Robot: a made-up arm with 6 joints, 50 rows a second.
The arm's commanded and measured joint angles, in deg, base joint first. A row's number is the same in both.
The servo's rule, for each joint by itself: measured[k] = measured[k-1] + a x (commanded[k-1-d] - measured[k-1]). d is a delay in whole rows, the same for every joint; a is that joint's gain. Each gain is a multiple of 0.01, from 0.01 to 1. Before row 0 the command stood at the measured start. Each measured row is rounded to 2 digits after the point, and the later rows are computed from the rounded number. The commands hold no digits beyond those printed.
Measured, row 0:
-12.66, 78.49, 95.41, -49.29, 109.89, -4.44
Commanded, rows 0 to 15:
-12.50, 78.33, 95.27, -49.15, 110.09, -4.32
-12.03, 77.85, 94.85, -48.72, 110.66, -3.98
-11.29, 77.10, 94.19, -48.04, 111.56, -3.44
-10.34, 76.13, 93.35, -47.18, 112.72, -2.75
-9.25, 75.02, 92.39, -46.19, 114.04, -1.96
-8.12, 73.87, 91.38, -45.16, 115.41, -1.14
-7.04, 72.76, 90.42, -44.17, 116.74, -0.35
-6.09, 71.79, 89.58, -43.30, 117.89, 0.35
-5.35, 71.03, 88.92, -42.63, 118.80, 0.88
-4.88, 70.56, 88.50, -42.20, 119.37, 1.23
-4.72, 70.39, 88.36, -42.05, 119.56, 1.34
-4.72, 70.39, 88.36, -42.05, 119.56, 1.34
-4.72, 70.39, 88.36, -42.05, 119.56, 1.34
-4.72, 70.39, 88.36, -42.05, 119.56, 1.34
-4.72, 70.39, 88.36, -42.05, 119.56, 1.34
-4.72, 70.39, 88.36, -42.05, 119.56, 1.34
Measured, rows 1 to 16:
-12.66, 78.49, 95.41, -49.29, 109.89, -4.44
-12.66, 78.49, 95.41, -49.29, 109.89, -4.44
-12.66, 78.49, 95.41, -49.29, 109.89, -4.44
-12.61, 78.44, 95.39, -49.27, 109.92, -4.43
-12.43, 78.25, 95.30, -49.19, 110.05, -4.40
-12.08, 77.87, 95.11, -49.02, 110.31, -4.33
-11.54, 77.30, 94.81, -48.74, 110.72, -4.22
-10.83, 76.55, 94.40, -48.36, 111.28, -4.06
-9.99, 75.67, 93.89, -47.88, 111.98, -3.86
-9.08, 74.71, 93.30, -47.32, 112.79, -3.61
-8.15, 73.75, 92.67, -46.72, 113.66, -3.33
-7.28, 72.85, 92.03, -46.11, 114.53, -3.04
-6.54, 72.09, 91.43, -45.52, 115.35, -2.74
-5.98, 71.53, 90.91, -45.00, 116.07, -2.45
-5.59, 71.15, 90.48, -44.56, 116.66, -2.18
-5.32, 70.90, 90.12, -44.18, 117.15, -1.93
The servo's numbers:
d 3
a 0.31 0.33 0.17 0.15 0.17 0.07

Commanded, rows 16 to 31:
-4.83, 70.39, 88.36, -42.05, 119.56, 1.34
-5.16, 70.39, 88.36, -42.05, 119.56, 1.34
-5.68, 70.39, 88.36, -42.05, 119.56, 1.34
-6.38, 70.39, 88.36, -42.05, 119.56, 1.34
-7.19, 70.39, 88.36, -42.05, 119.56, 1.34
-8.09, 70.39, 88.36, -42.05, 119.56, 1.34
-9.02, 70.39, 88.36, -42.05, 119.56, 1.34
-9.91, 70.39, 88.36, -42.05, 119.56, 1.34
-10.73, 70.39, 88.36, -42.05, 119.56, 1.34
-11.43, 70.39, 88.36, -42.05, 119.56, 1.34
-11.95, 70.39, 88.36, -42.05, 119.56, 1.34
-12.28, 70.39, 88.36, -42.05, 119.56, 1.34
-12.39, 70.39, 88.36, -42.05, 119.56, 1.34
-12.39, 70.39, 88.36, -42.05, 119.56, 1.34
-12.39, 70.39, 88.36, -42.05, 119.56, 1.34
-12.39, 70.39, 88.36, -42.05, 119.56, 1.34
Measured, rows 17 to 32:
-5.13, 70.73, 89.82, -43.86, 117.56, -1.70
-5.00, 70.62, 89.57, -43.59, 117.90, -1.49
-4.91, 70.54, 89.36, -43.36, 118.18, -1.29
-4.89, 70.49, 89.19, -43.16, 118.41, -1.11
-4.97, 70.46, 89.05, -42.99, 118.61, -0.94
-5.19, 70.44, 88.93, -42.85, 118.77, -0.78
-5.56, 70.42, 88.83, -42.73, 118.90, -0.63
-6.07, 70.41, 88.75, -42.63, 119.01, -0.49
-6.70, 70.40, 88.68, -42.54, 119.10, -0.36
-7.42, 70.40, 88.63, -42.47, 119.18, -0.24
-8.19, 70.40, 88.58, -42.41, 119.24, -0.13
-8.98, 70.40, 88.54, -42.36, 119.29, -0.03
-9.74, 70.40, 88.51, -42.31, 119.34, 0.07
-10.43, 70.40, 88.48, -42.27, 119.38, 0.16
-11.00, 70.40, 88.46, -42.24, 119.41, 0.24
-11.43, 70.40, 88.44, -42.21, 119.44, 0.32

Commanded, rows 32 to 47:
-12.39, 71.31, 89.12, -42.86, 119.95, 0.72
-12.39, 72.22, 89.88, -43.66, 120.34, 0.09
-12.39, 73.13, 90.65, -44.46, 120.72, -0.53
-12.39, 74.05, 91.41, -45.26, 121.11, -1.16
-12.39, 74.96, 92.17, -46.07, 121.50, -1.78
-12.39, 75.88, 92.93, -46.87, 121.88, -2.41
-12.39, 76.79, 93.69, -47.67, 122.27, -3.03
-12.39, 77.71, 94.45, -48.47, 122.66, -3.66
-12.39, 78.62, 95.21, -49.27, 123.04, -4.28
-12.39, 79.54, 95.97, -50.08, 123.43, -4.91
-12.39, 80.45, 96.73, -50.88, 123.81, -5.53
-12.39, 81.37, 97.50, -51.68, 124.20, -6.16
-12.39, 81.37, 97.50, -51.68, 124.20, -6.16
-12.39, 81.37, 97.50, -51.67, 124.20, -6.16
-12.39, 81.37, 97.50, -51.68, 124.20, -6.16
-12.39, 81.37, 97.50, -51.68, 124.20, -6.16
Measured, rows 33 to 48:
-11.73, 70.40, 88.43, -42.19, 119.46, 0.39
-11.93, 70.40, 88.42, -42.17, 119.48, 0.46
-12.07, 70.40, 88.41, -42.15, 119.49, 0.52
-12.17, 70.70, 88.53, -42.26, 119.57, 0.53
-12.24, 71.20, 88.76, -42.47, 119.70, 0.50
-12.29, 71.84, 89.08, -42.77, 119.87, 0.43
-12.32, 72.57, 89.48, -43.14, 120.08, 0.32
-12.34, 73.36, 89.94, -43.58, 120.32, 0.17
-12.36, 74.19, 90.45, -44.07, 120.59, -0.01
-12.37, 75.05, 91.00, -44.61, 120.88, -0.22
-12.38, 75.93, 91.59, -45.19, 121.18, -0.46
-12.38, 76.82, 92.21, -45.80, 121.50, -0.73
-12.38, 77.72, 92.85, -46.44, 121.83, -1.02
-12.38, 78.62, 93.51, -47.11, 122.17, -1.34
-12.38, 79.53, 94.19, -47.80, 122.52, -1.68
-12.38, 80.14, 94.75, -48.38, 122.81, -1.99

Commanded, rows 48 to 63:
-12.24, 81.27, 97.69, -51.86, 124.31, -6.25
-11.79, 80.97, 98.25, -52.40, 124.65, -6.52
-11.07, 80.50, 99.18, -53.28, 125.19, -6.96
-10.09, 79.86, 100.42, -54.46, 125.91, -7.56
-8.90, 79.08, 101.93, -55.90, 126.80, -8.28
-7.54, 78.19, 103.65, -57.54, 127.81, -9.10
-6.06, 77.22, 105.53, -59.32, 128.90, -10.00
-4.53, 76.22, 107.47, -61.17, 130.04, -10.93
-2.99, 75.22, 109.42, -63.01, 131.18, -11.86
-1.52, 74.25, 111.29, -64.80, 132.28, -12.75
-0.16, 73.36, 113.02, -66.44, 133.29, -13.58
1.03, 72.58, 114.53, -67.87, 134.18, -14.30
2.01, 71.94, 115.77, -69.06, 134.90, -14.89
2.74, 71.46, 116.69, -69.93, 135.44, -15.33
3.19, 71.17, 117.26, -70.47, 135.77, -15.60
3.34, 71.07, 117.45, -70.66, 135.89, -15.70
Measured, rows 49 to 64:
-12.38, 80.55, 95.22, -48.87, 123.05, -2.28
-12.38, 80.82, 95.61, -49.29, 123.25, -2.55
-12.38, 81.00, 95.93, -49.65, 123.41, -2.80
-12.34, 81.09, 96.23, -49.98, 123.56, -3.04
-12.17, 81.05, 96.57, -50.34, 123.75, -3.28
-11.83, 80.87, 97.01, -50.78, 123.99, -3.54
-11.29, 80.54, 97.59, -51.33, 124.32, -3.82
-10.55, 80.06, 98.33, -52.02, 124.74, -4.13
-9.62, 79.44, 99.23, -52.85, 125.26, -4.48
-8.52, 78.71, 100.30, -53.82, 125.88, -4.87
-7.28, 77.89, 101.52, -54.92, 126.59, -5.29
-5.95, 77.01, 102.86, -56.13, 127.37, -5.75
-4.58, 76.10, 104.29, -57.43, 128.20, -6.24
-3.21, 75.20, 105.77, -58.78, 129.07, -6.75
-1.90, 74.34, 107.26, -60.14, 129.94, -7.28
-0.69, 73.55, 108.71, -61.48, 130.78, -7.81

